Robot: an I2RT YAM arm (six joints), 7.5 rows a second.
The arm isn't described. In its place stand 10 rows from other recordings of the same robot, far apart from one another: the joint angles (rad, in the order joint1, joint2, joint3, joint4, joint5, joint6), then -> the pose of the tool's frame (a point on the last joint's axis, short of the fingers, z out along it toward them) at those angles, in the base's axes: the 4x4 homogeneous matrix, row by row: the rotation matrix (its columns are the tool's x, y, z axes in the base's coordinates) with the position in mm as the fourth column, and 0 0 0 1 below.
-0.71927 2.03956 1.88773 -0.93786 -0.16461 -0.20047 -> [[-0.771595 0.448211 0.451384 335.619], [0.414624 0.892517 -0.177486 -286.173], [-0.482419 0.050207 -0.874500 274.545], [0 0 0 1]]
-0.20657 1.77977 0.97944 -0.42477 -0.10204 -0.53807 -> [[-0.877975 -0.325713 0.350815 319.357], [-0.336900 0.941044 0.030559 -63.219], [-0.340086 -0.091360 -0.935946 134.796], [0 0 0 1]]
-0.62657 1.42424 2.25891 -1.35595 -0.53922 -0.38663 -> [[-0.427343 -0.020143 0.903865 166.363], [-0.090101 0.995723 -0.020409 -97.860], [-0.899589 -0.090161 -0.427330 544.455], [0 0 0 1]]
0.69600 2.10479 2.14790 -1.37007 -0.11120 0.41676 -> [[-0.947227 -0.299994 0.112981 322.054], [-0.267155 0.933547 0.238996 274.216], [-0.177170 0.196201 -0.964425 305.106], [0 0 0 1]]
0.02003 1.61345 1.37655 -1.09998 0.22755 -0.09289 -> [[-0.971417 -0.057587 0.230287 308.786], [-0.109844 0.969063 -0.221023 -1.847], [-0.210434 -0.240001 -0.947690 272.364], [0 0 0 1]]
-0.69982 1.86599 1.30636 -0.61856 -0.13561 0.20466 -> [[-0.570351 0.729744 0.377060 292.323], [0.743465 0.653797 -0.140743 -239.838], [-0.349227 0.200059 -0.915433 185.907], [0 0 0 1]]
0.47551 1.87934 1.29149 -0.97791 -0.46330 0.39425 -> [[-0.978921 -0.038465 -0.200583 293.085], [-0.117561 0.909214 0.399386 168.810], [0.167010 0.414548 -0.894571 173.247], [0 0 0 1]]
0.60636 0.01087 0.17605 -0.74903 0.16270 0.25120 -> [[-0.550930 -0.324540 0.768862 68.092], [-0.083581 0.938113 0.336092 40.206], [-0.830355 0.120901 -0.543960 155.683], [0 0 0 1]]
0.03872 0.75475 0.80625 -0.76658 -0.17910 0.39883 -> [[-0.670752 0.095477 0.735511 151.240], [0.356431 0.911155 0.206771 12.206], [-0.650422 0.400851 -0.645190 295.413], [0 0 0 1]]
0.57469 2.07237 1.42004 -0.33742 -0.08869 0.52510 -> [[-0.898967 -0.152084 0.410767 366.036], [0.012717 0.928330 0.371540 240.804], [-0.437833 0.339226 -0.832603 152.443], [0 0 0 1]]
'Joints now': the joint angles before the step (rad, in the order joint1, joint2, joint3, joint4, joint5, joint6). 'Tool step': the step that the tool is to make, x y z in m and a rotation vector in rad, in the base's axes. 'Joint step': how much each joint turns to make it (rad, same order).
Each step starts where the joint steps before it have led.
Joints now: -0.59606 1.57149 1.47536 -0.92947 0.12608 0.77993
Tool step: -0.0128 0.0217 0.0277 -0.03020 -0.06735 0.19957
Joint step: 0.02284 -0.09762 -0.00011 -0.01434 -0.10799 -0.14081
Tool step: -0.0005 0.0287 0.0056 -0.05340 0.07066 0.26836
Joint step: 0.07739 -0.03665 -0.00027 -0.07072 -0.04275 -0.20337
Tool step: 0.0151 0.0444 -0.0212 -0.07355 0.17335 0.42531
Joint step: 0.16131 0.02143 -0.03704 -0.08038 -0.01435 -0.29726
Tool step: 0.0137 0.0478 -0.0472 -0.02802 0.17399 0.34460
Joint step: 0.17453 0.05065 -0.11627 -0.00169 0.00297 -0.18404
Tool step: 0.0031 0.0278 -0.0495 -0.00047 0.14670 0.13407
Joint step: 0.09869 0.06709 -0.11800 0.03821 0.00875 -0.03826
